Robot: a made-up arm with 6 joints.
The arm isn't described. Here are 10 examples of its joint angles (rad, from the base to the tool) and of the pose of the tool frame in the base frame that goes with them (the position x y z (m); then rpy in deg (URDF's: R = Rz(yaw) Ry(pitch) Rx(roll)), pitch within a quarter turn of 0, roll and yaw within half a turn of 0).
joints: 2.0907 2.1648 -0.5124 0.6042 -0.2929 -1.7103
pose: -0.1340 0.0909 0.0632 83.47 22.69 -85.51
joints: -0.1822 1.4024 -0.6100 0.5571 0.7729 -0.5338
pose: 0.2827 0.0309 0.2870 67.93 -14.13 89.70
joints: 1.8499 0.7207 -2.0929 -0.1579 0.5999 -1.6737
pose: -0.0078 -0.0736 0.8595 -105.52 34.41 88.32
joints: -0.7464 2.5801 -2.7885 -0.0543 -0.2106 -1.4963
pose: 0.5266 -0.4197 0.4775 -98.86 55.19 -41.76
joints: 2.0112 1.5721 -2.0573 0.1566 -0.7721 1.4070
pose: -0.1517 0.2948 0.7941 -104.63 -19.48 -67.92
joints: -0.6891 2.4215 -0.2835 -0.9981 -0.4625 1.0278
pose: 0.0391 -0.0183 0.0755 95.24 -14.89 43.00
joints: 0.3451 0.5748 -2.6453 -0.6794 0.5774 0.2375
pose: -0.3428 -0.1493 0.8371 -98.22 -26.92 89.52
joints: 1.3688 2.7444 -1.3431 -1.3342 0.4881 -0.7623
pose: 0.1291 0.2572 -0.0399 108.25 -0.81 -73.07
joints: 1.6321 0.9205 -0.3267 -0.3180 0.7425 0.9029
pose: -0.0033 0.1588 0.2792 57.86 2.57 142.27
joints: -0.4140 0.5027 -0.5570 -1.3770 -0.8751 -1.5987
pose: 0.2027 -0.0921 0.4784 -175.60 -2.82 -57.58
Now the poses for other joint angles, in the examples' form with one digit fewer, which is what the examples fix.
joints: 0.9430 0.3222 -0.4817 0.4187 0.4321 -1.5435
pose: 0.025 0.150 0.458 -1.1 65.7 158.8
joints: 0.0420 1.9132 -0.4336 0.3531 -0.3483 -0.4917
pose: 0.210 0.055 0.119 52.3 15.7 94.9
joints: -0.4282 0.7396 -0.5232 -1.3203 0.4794 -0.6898
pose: 0.179 -0.153 0.390 155.1 58.7 -152.5
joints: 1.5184 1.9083 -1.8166 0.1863 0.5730 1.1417
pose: 0.005 0.499 0.478 64.3 -49.9 113.6
